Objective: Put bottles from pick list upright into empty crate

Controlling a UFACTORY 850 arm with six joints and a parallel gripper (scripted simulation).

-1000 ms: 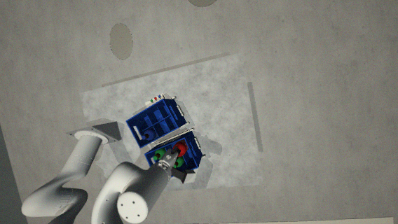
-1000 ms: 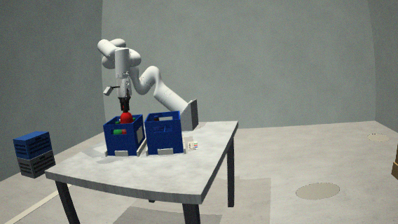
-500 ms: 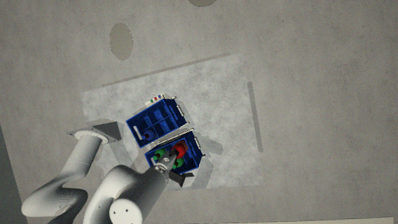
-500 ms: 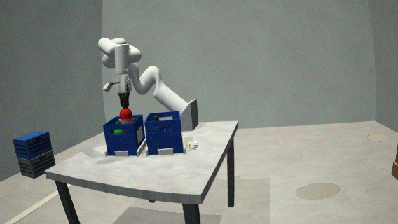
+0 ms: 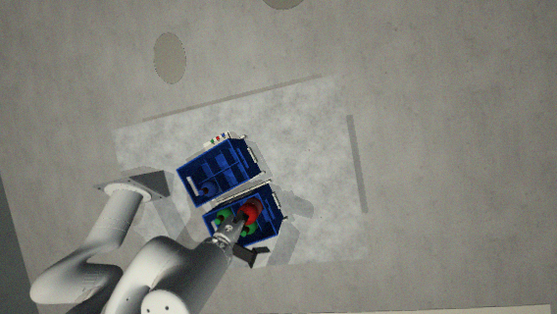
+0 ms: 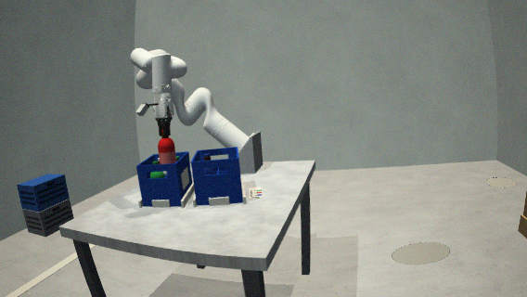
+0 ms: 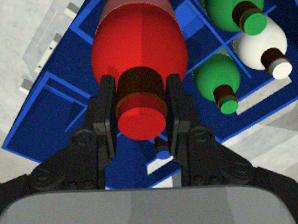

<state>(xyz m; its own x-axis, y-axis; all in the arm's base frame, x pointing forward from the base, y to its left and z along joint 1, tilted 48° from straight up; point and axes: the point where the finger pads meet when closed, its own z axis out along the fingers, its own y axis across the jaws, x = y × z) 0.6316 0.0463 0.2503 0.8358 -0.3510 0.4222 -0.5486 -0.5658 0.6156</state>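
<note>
Now: the red-label bottle 70 mm below my hand. The rest, counted from my hand: green-label bottle: 210 mm below, 170 mm behind, 40 mm to the right; white-label bottle: 210 mm below, 150 mm behind, 120 mm to the right; blue-label bottle: 220 mm behind, 210 mm below, 100 mm to the left.
</note>
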